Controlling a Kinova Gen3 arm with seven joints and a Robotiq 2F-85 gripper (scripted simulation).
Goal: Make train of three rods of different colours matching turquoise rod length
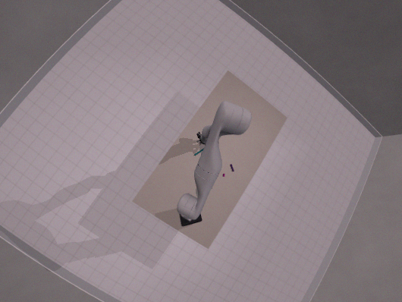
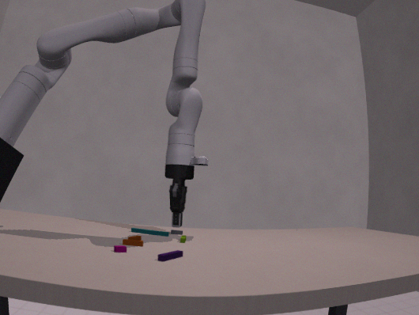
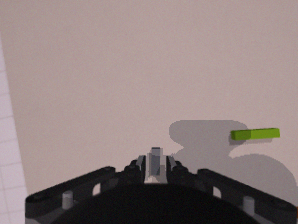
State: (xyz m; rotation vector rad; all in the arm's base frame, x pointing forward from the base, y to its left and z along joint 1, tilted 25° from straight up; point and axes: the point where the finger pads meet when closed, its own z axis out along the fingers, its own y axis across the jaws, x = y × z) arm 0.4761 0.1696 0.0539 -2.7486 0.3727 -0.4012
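Now: hand 3 cm above the grey rod. Round my hand: lime rod 1 cm ahead, 12 cm to the right, 3 cm below; then magenta rod 12 cm behind, 30 cm to the right, 3 cm below; then turquoise rod 7 cm behind, 3 cm to the right, 3 cm below.
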